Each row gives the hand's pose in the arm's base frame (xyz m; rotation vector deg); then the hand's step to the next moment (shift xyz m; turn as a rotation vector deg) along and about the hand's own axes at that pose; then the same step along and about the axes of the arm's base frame.
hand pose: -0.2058 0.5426 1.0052 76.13 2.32 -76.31
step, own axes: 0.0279 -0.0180 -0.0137 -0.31 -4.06 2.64
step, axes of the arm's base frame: 0.0058 -0.0033 -0.0353 -4.59 -0.38 -1.52
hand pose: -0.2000 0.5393 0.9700 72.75 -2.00 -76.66
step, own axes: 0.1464 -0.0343 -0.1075 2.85 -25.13 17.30
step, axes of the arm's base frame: 0.0952 -0.0260 -0.1563 -27.47 -6.41 -11.96
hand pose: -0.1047 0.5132 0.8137 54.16 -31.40 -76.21
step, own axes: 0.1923 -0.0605 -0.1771 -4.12 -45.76 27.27
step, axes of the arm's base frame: 0.1460 -0.1375 -0.1783 -48.46 -1.58 -22.44
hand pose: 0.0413 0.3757 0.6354 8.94 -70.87 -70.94
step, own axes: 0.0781 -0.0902 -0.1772 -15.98 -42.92 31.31
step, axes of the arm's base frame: 0.0662 -0.1849 -0.0841 -47.71 10.67 -26.22
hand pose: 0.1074 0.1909 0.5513 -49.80 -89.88 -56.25
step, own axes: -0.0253 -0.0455 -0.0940 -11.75 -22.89 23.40
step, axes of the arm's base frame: 0.0001 -0.1054 -0.0207 -27.41 11.67 -17.96
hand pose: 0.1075 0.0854 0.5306 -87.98 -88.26 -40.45
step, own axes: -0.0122 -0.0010 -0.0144 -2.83 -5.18 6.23
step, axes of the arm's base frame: 0.0003 -0.0186 -0.0030 -6.37 3.35 -4.68
